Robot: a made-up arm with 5 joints.
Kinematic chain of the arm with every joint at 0, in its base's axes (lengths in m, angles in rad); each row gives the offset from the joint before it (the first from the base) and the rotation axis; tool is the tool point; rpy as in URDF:
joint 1: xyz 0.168 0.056 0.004 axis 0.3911 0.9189 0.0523
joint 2: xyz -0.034 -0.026 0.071 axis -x
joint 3: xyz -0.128 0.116 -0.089 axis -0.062 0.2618 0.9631
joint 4: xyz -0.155 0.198 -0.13 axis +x
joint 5: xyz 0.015 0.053 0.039 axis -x
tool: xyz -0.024 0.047 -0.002 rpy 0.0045 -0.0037 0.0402
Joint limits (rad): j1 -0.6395..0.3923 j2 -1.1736..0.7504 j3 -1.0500..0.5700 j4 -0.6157..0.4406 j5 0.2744..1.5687
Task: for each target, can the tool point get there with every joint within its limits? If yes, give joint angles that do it. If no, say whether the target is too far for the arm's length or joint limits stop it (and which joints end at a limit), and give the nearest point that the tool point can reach.
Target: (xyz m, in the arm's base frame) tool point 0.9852 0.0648 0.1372
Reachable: no: too far | nearest point 0.4123 0.0763 -0.2924 | short by 0.716 m
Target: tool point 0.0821 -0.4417 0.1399
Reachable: no: joint limits stop it (at a limit: joint 1, joint 2, joint 3, joint 4, joint 5) | nearest point -0.3347 0.0507 -0.0696 | short by 0.678 m
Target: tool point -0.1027 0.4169 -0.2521
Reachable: yes | joints -0.4113 -0.2517 0.0605 -0.3643 1.3629
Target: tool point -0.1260 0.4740 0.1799
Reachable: yes | joints -0.0844 -0.8565 -0.1536 -0.1300 1.4349
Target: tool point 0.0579 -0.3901 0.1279
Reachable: no: joint limits stop it (at a limit: joint 1, joint 2, joint 3, joint 4, joint 5) | nearest point -0.3347 0.0507 -0.0696 | short by 0.622 m
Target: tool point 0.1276 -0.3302 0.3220
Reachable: no: joint limits stop it (at a limit: joint 1, joint 2, joint 3, joint 4, joint 5) | nearest point -0.1618 0.1873 0.4349 | short by 0.604 m
